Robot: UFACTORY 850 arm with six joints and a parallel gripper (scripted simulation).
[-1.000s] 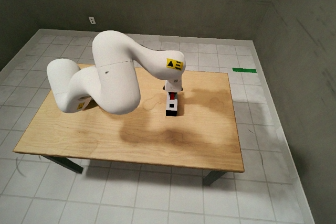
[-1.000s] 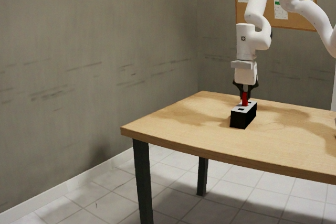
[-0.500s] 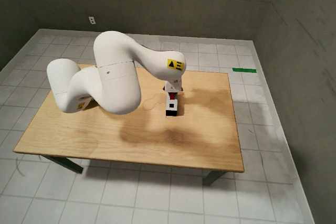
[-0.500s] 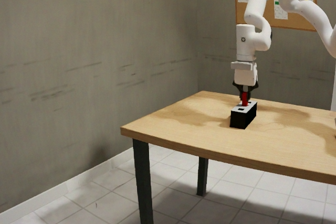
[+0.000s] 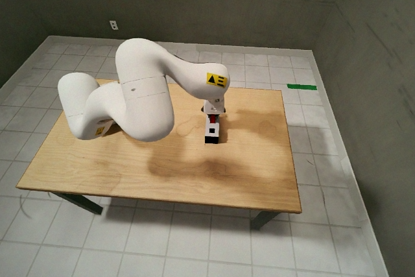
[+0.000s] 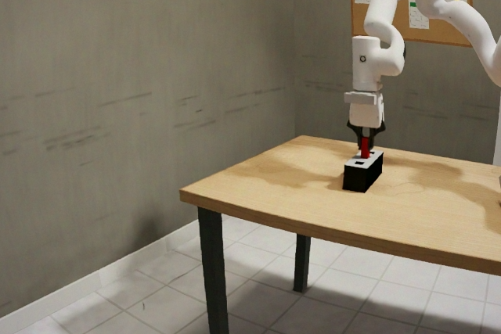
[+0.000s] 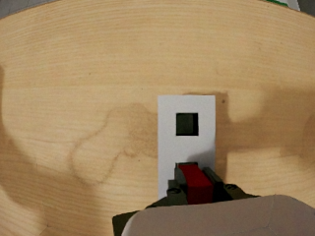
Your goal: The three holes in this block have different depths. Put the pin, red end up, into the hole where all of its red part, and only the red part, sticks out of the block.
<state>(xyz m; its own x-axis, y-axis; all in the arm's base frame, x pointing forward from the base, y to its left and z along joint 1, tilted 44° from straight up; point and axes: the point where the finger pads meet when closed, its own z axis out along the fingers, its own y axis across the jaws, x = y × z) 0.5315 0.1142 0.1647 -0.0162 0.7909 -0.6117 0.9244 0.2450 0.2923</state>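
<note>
The pin lies 10 mm below my hand. Also, from my hand: black block 80 mm below.
</note>
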